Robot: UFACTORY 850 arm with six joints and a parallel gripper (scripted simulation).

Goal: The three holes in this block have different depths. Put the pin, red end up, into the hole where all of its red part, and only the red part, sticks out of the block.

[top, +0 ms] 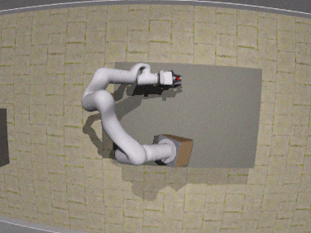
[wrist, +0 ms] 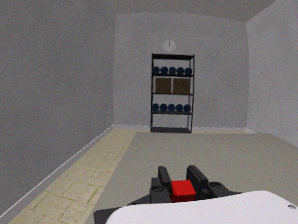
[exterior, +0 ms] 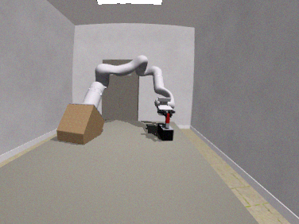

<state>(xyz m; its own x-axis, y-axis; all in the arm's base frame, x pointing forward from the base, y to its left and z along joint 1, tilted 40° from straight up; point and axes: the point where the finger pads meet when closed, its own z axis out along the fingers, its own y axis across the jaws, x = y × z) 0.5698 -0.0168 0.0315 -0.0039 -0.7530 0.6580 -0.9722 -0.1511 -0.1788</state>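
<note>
The pin is 20 mm below my hand. From my hand the other things lie so: block (130 mm below, 60 mm to the left, 10 mm behind).
</note>
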